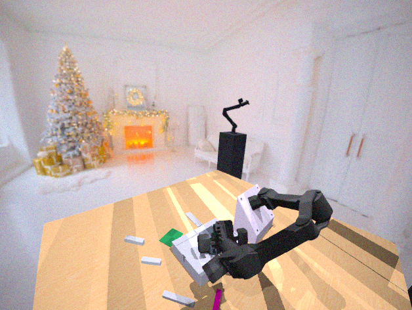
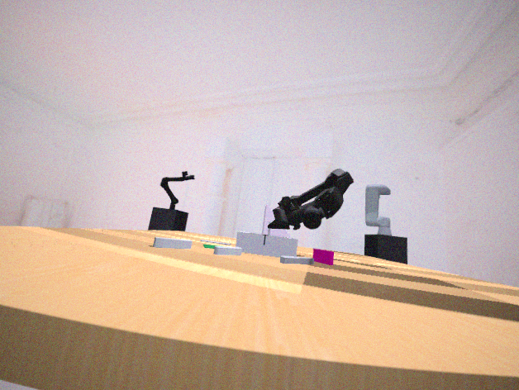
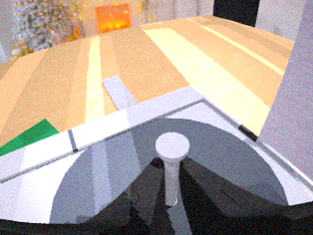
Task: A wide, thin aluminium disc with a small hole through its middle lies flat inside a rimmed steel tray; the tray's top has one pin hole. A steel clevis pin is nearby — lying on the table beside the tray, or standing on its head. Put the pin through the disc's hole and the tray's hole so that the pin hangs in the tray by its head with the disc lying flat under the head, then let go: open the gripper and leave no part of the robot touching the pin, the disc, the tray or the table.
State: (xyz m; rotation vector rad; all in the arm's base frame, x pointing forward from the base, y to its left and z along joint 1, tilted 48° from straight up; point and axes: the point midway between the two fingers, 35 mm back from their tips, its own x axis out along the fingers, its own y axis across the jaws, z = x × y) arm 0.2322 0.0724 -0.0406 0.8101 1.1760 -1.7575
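Right now the steel clevis pin is 10 mm below my gripper tip. The rest, counted from my gripper tip: steel tray 50 mm below, 30 mm ahead; then green flat piece 160 mm to the right, 130 mm ahead, 90 mm below; then grey aluminium disc 30 mm below.
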